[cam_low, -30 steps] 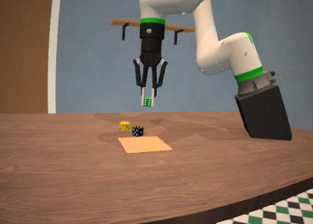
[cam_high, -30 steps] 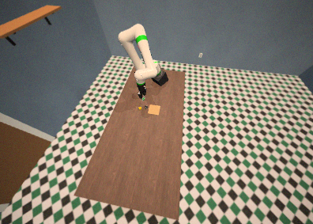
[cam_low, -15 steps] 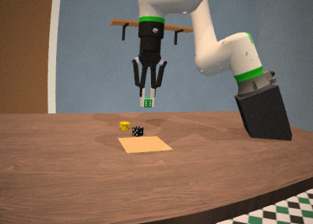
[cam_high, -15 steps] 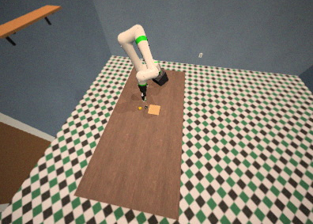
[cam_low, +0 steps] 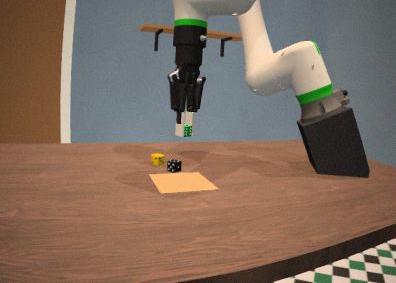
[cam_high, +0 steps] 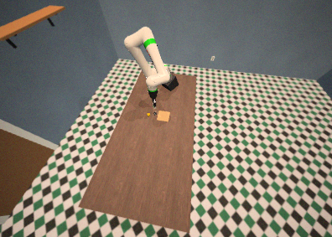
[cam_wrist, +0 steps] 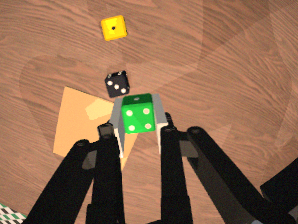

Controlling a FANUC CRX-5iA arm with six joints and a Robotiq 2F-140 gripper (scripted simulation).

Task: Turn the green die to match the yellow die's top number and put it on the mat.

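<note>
Right now my hand is 60 mm short of the mat, 110 mm to the right of it and 130 mm above it. The rest, counted from my hand: yellow die: 50 mm ahead, 80 mm to the right, 120 mm below; then black die: 30 mm ahead, 120 mm below; then green die: 20 mm below.
</note>
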